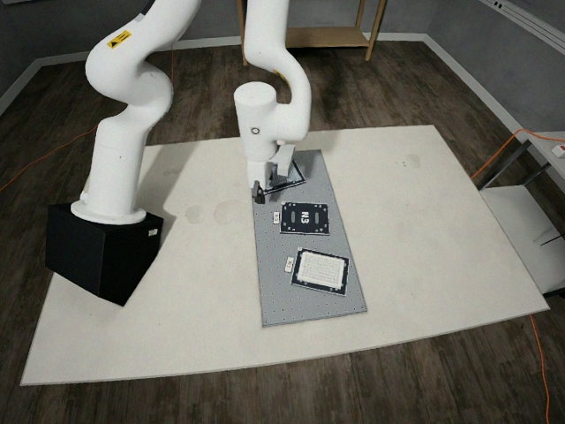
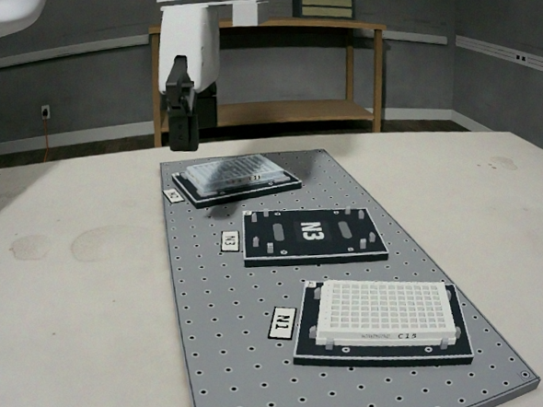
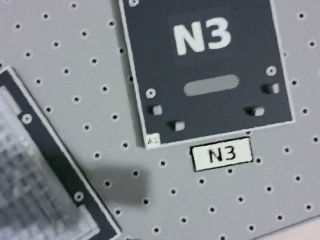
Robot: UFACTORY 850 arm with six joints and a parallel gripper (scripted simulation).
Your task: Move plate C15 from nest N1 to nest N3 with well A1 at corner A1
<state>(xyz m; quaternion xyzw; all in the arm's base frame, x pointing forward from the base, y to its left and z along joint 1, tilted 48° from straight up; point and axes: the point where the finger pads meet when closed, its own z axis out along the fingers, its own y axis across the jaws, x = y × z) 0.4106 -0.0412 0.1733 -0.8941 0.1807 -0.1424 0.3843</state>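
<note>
My gripper is now 21 cm to the left of the white well plate C15, 17 cm short of it and 11 cm above it. From my hand the other things lie so: N2 A1 corner mark: 18 cm to the left, 12 cm below, 4 cm behind; then clear plate C51: 16 cm to the left, 12 cm below, 5 cm ahead; then nest N3: 13 cm below, 13 cm ahead, 3 cm to the right.
</note>
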